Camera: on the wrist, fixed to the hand. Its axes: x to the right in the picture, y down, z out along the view.
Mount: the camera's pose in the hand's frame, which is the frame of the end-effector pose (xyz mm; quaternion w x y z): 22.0 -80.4 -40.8 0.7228 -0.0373 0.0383 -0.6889
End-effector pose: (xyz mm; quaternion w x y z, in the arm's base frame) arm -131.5 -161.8 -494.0 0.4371 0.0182 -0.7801 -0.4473
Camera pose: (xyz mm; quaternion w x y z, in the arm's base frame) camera -145.7 -247.0 -527.9 0.0383 0.5514 -0.5179 -0.6529
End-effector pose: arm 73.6 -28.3 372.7 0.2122 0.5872 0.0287 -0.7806
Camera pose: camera 76.3 50.2 323.2 0.3636 -0.4267 -0.4625 0.6869
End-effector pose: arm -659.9 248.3 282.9 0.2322 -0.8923 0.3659 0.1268
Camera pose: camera -585.0 264.7 335.1 0.2079 -0.9106 -0.3461 -0.0888
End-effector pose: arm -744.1 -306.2 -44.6 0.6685 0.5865 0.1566 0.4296
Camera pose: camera -729.0 -258.4 -122.7 0.7951 0.2747 0.5269 -0.1217
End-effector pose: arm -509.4 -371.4 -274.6 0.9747 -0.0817 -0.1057 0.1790
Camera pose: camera -453.0 -442.5 -294.2 0.8289 -0.0295 -0.1020 -0.5492
